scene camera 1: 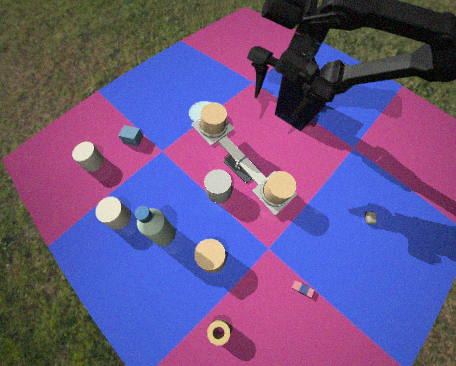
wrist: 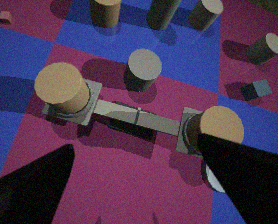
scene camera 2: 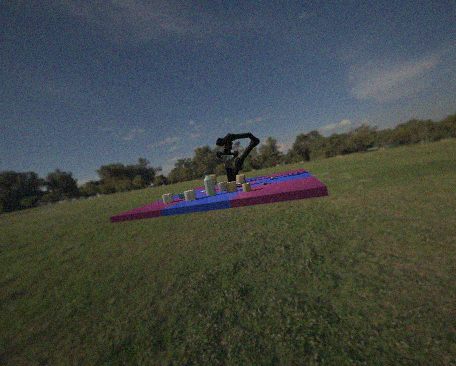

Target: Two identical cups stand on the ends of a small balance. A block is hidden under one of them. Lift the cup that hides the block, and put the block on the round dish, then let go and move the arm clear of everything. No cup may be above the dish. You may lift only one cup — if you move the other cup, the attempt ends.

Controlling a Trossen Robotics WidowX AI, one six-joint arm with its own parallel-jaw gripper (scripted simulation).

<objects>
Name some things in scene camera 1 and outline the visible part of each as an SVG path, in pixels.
The gripper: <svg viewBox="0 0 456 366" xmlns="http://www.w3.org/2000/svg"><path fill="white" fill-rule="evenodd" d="M297 33L294 33L290 45L280 56L279 60L272 56L272 52L261 46L254 46L247 56L247 59L253 62L251 65L255 67L256 71L254 98L260 93L266 78L265 75L269 68L267 65L274 67L278 73L282 73L293 83L299 79L312 86L299 102L291 117L315 99L321 100L321 97L329 100L334 92L333 83L319 76L317 79L312 77L319 67L313 60L321 45Z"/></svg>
A grey cylinder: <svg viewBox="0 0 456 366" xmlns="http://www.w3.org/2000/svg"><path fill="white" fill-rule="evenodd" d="M217 169L212 170L205 176L204 184L209 200L219 204L228 201L231 197L232 180L226 171Z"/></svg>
A bottle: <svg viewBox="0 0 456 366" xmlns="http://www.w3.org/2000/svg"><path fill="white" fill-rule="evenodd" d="M138 206L135 210L135 217L138 219L138 230L157 245L169 245L175 238L173 225L159 210L148 208L145 205Z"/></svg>
</objects>
